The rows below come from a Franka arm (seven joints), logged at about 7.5 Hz.
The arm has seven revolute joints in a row. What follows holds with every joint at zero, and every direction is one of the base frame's. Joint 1 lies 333 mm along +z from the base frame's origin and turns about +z. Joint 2 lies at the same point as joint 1 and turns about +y. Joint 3 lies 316 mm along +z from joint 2 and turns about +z. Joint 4 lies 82.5 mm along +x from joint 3 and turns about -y. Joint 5 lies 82.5 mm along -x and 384 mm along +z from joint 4 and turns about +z. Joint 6 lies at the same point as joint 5 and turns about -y. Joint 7 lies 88 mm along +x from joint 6 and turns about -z. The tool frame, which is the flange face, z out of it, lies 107 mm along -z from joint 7; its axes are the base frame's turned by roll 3.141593, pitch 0 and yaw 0 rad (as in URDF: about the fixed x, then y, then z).
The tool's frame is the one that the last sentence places.
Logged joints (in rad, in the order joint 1, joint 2, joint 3, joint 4, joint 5, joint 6, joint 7), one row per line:
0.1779 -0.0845 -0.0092 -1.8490 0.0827 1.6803 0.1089
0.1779 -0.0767 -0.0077 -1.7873 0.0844 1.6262 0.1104
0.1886 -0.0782 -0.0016 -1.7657 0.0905 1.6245 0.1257
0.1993 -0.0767 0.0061 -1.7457 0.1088 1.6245 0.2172
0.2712 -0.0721 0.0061 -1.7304 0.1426 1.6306 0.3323
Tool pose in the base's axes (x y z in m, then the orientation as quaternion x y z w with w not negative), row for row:
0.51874 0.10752 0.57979 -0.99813 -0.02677 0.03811 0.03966
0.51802 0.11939 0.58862 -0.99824 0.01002 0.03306 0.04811
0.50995 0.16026 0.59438 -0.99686 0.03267 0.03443 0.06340
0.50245 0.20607 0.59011 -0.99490 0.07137 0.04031 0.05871
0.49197 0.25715 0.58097 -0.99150 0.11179 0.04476 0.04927
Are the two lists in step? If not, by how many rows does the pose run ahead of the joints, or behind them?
The pose runs 2 rows ahead of the joints: the pose in row i belongs to the joints in row i + 2.
